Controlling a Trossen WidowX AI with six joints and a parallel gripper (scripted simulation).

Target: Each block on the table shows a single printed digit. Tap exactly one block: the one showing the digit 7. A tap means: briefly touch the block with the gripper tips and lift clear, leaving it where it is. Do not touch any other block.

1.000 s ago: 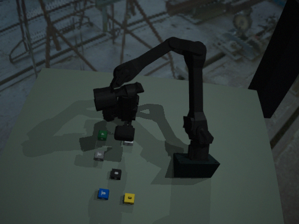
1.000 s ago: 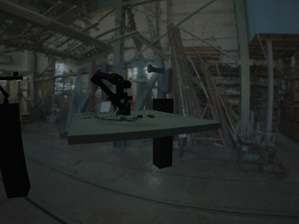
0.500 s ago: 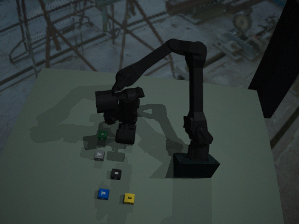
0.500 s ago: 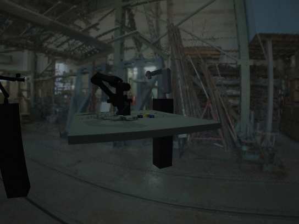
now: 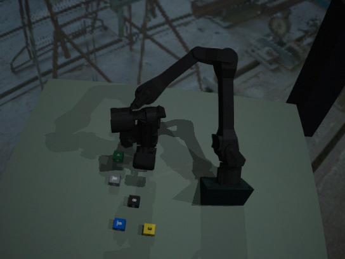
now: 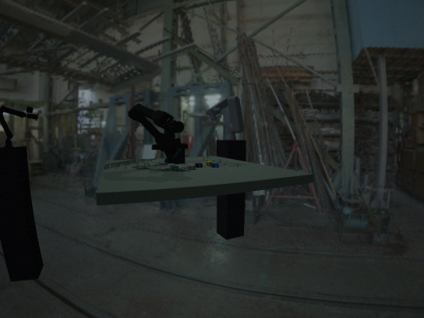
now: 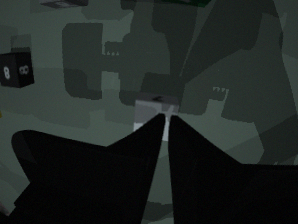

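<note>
Right now my gripper tip is 1 cm past the white block, 1 cm to the right of it and 2 cm above it. Round my gripper tip: grey block (10 cm ahead, 8 cm to the left, 2 cm below); then green block (10 cm ahead, 1 cm to the right, 2 cm below); then black block (3 cm ahead, 15 cm to the left, 2 cm below).
</note>
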